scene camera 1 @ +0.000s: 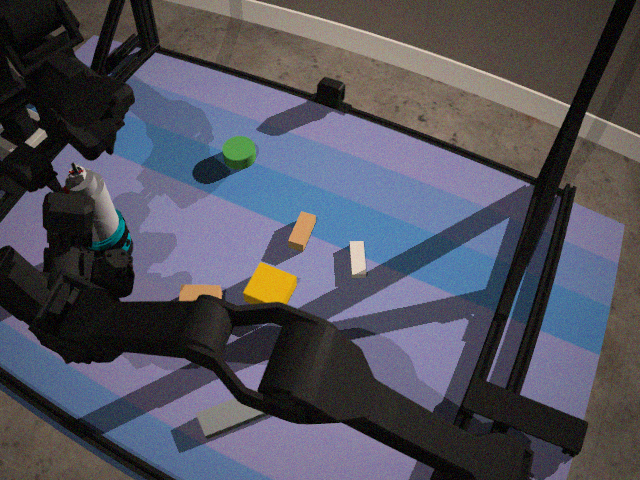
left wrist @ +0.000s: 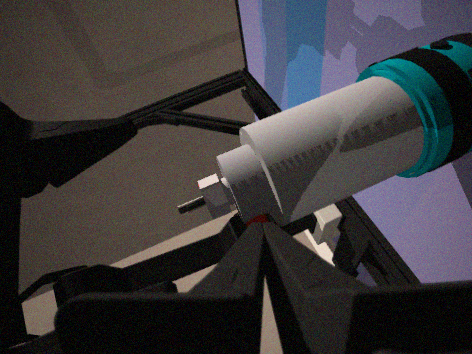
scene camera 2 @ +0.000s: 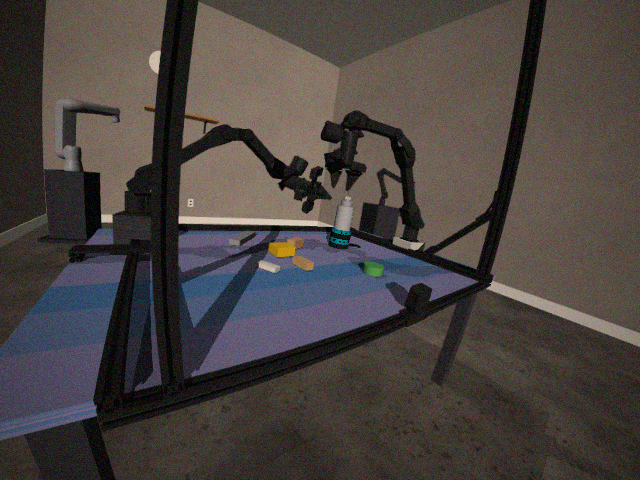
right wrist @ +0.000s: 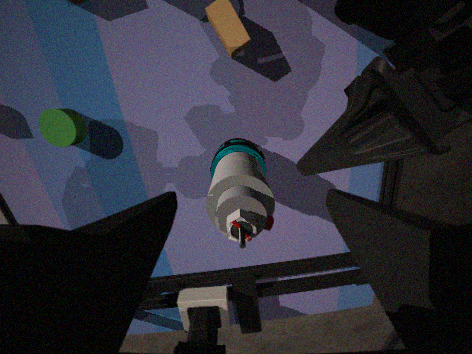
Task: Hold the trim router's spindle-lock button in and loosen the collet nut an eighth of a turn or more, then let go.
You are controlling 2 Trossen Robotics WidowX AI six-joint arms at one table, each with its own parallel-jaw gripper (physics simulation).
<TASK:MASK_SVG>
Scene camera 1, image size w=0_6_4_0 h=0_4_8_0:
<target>my left gripper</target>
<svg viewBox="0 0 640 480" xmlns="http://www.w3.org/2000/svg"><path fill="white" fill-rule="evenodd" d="M46 194L42 209L43 227L47 230L49 248L44 248L43 272L40 273L48 280L55 281L59 272L65 270L112 292L118 298L129 296L133 291L135 277L132 265L133 257L128 255L124 249L106 250L103 257L98 257L94 260L94 251L88 251L84 248L92 248L95 200L91 196L55 192Z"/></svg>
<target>my right gripper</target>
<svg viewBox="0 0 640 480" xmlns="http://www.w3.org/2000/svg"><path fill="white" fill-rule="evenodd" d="M133 89L129 84L103 75L102 78L109 84L111 89L111 100L103 116L95 123L86 127L70 125L46 101L35 100L29 94L27 96L28 102L35 106L40 120L37 121L39 128L43 129L48 137L35 148L22 142L2 161L2 169L6 176L28 192L35 192L47 186L55 193L65 194L56 178L58 173L53 170L54 168L49 159L67 143L72 145L89 161L97 159L104 151L112 155L116 141L116 132L125 125L123 121L125 114L129 111L129 107L135 103Z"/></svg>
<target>trim router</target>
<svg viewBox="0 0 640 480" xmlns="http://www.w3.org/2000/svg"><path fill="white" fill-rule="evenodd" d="M71 163L72 168L65 180L65 186L62 187L65 194L91 196L95 200L92 248L84 248L88 251L94 251L94 260L98 257L103 257L106 250L124 249L131 256L133 242L120 211L114 208L102 176L89 168L76 166L74 162Z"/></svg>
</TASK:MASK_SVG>
